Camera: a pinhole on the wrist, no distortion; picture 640 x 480 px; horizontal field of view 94.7 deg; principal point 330.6 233.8 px. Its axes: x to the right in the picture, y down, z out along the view. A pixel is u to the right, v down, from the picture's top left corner.
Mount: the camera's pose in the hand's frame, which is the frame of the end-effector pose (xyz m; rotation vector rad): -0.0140 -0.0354 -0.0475 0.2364 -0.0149 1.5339
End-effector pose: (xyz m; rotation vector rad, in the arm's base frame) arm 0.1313 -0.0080 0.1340 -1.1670 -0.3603 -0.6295
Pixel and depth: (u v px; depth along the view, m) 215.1 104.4 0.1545
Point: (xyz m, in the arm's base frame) 0.1155 0.0204 0.2951
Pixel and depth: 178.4 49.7 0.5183
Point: 0.1919 0.1398 0.7648
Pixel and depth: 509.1 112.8 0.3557
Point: 0.3685 0.2614 0.2695
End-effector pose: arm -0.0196 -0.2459 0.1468 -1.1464 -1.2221 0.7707
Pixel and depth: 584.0 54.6 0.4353
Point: -0.3031 0.2262 -0.0185
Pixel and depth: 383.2 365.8 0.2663
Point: -0.2733 -0.2821 0.1344
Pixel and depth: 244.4 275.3 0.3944
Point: -0.3666 -0.2438 0.3263
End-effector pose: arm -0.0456 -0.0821 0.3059 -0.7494 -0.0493 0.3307
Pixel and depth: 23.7 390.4 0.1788
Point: -0.0815 -0.2050 0.5607
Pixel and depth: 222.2 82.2 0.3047
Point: 0.1446 -0.0229 0.5809
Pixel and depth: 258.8 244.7 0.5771
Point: -0.0150 0.0761 0.8483
